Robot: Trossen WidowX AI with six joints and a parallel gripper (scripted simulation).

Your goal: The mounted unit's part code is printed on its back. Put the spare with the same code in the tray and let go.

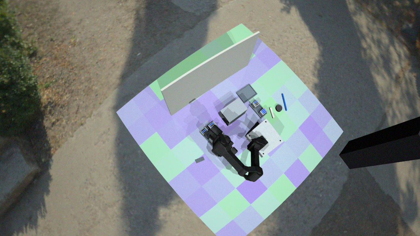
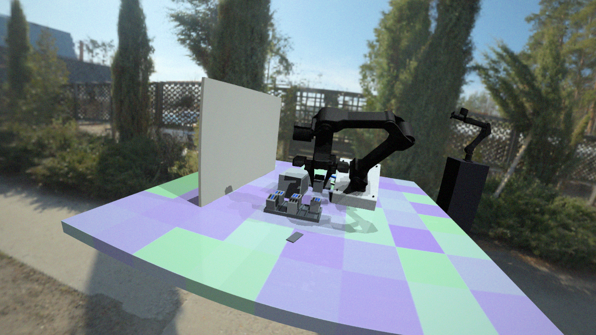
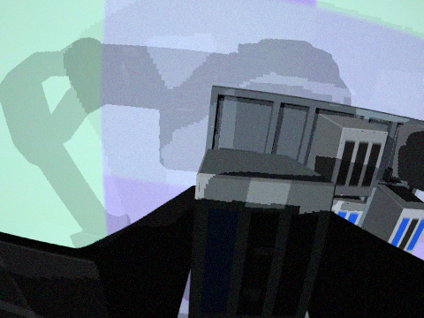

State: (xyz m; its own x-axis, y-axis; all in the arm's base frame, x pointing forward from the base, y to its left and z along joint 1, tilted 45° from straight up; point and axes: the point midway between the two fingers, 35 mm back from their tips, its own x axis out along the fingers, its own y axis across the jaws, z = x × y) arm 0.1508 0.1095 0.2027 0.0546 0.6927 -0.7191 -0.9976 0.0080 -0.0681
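My gripper tip is 180 mm short of the dark tray, 410 mm to the left of it and 110 mm above it. Round my gripper tip: grey mounted unit 130 mm ahead, 210 mm to the right, 60 mm below; rack 30 mm ahead, 390 mm to the right, 110 mm below; spare block 30 mm above.
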